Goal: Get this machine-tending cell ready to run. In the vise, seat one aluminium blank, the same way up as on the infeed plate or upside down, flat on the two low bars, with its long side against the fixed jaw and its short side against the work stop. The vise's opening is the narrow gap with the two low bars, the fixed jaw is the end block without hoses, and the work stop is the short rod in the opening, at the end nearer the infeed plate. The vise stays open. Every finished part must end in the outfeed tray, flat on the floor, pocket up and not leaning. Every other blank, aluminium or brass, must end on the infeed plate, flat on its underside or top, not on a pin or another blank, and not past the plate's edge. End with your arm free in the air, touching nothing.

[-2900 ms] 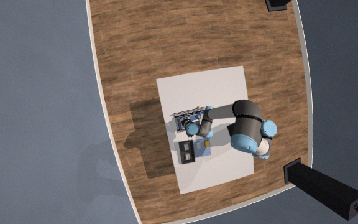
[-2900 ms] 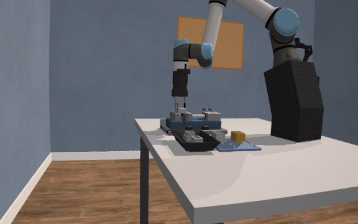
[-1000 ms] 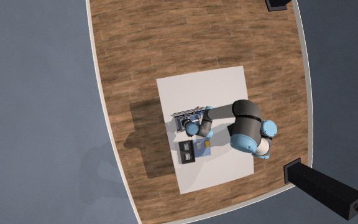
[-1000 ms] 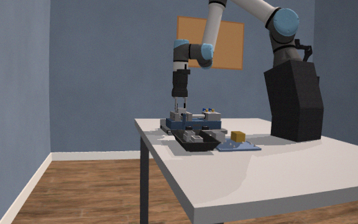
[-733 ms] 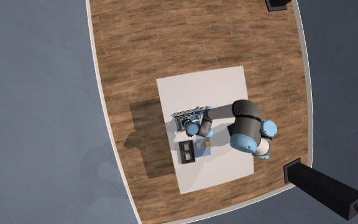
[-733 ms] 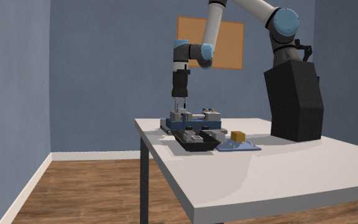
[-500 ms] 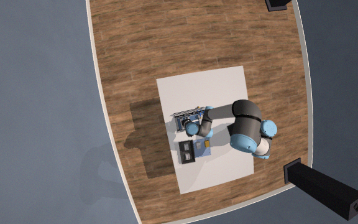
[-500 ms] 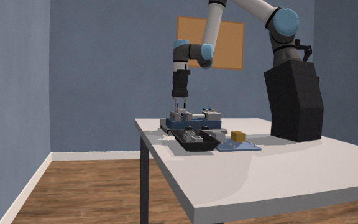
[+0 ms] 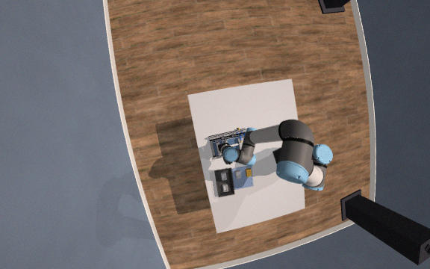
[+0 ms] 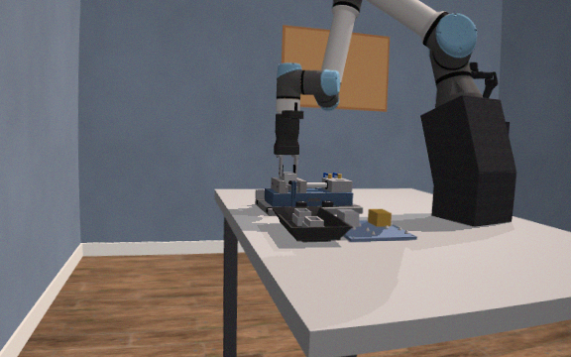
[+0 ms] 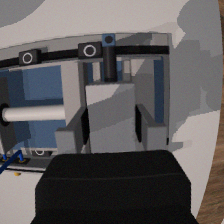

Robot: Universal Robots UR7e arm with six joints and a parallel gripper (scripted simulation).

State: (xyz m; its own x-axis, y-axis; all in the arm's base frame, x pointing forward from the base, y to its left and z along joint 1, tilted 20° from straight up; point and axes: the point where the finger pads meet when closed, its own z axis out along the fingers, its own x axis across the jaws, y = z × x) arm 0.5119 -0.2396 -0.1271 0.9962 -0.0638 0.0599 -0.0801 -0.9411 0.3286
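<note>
The grey aluminium blank lies 30 mm below my hand. Also, from my hand: vise: 80 mm below, 70 mm behind, 10 mm to the left; then brass blank: 280 mm to the left, 160 mm behind, 100 mm below.
</note>
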